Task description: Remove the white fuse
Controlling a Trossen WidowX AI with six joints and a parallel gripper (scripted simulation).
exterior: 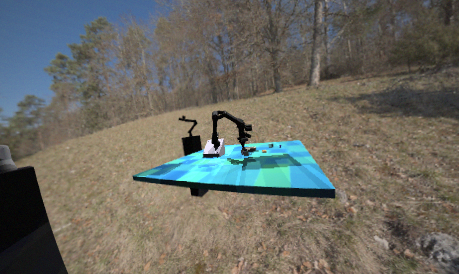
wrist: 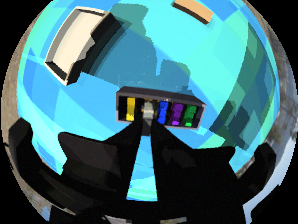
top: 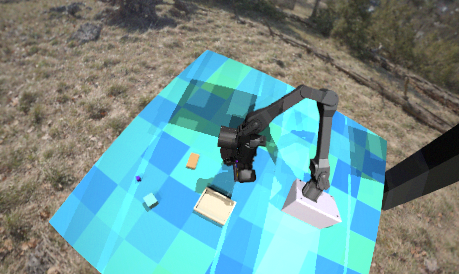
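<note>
Right now my gripper tip is 180 mm to the right of the cream tray, 60 mm above it and 10 mm short of it. The rest, counted from my gripper tip: light cyan cube 300 mm to the left, 230 mm ahead, 40 mm below; then purple piece 330 mm ahead, 260 mm to the left, 50 mm below.
</note>
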